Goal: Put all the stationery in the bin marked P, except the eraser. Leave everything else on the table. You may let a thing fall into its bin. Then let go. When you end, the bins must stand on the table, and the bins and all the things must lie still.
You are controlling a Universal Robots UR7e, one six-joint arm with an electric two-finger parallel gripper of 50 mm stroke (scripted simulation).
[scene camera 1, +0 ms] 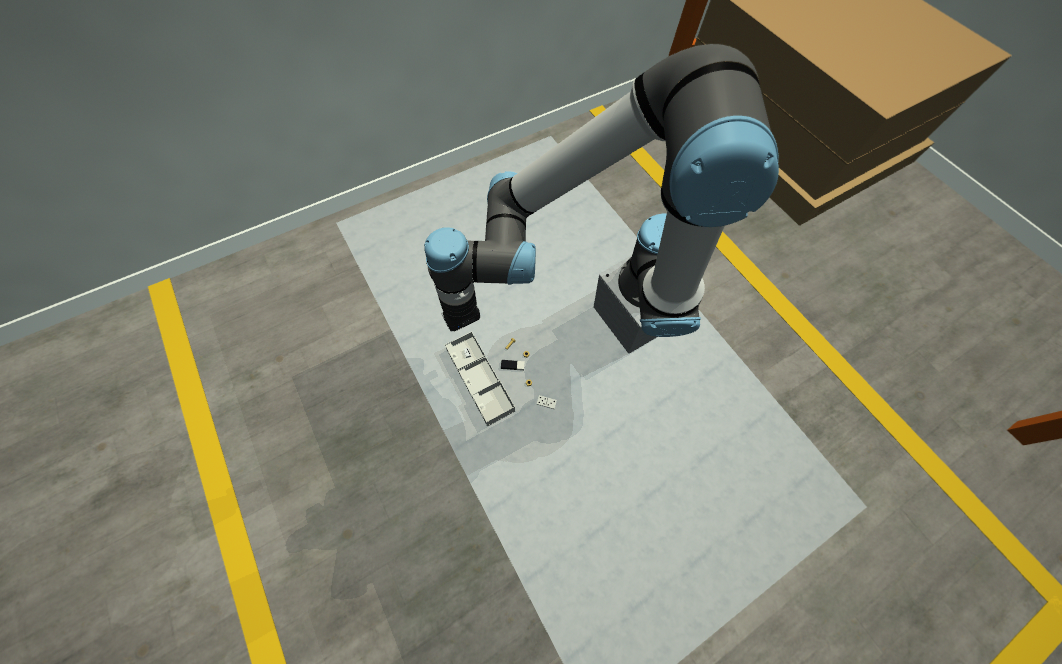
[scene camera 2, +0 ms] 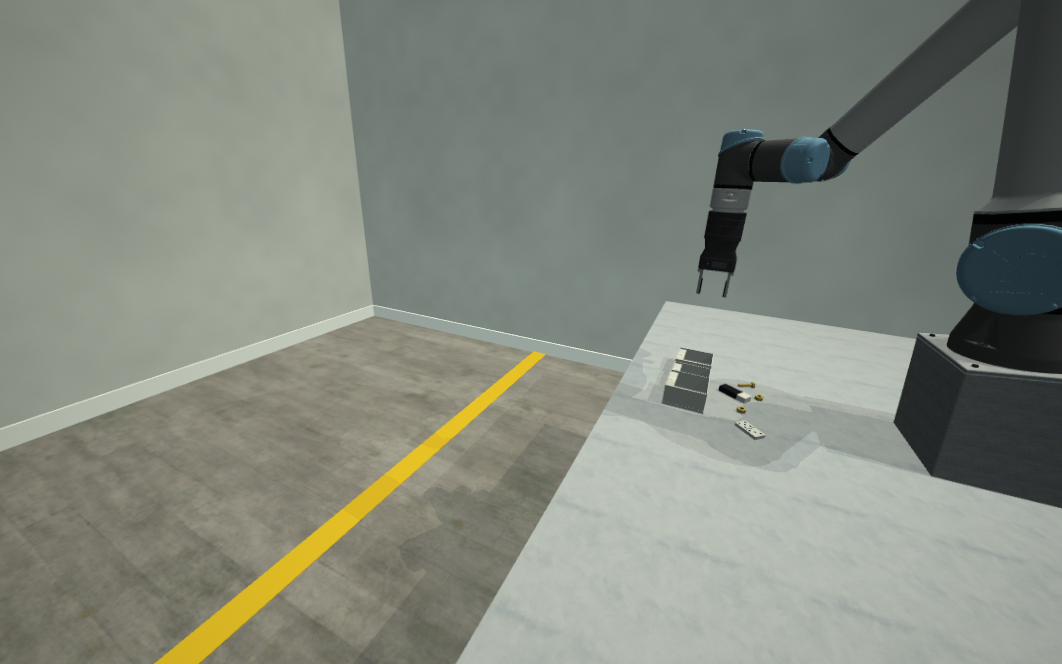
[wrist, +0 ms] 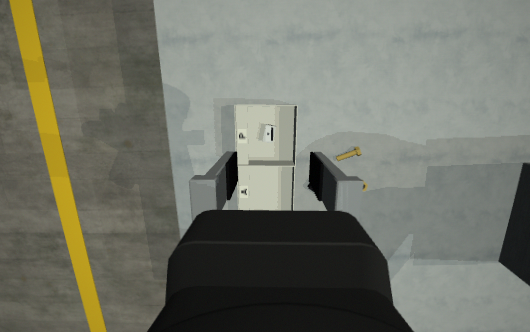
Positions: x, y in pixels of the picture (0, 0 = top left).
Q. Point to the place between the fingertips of the gripper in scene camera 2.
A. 711, 294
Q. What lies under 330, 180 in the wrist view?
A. The gripper.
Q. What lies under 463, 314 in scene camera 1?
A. The gripper.
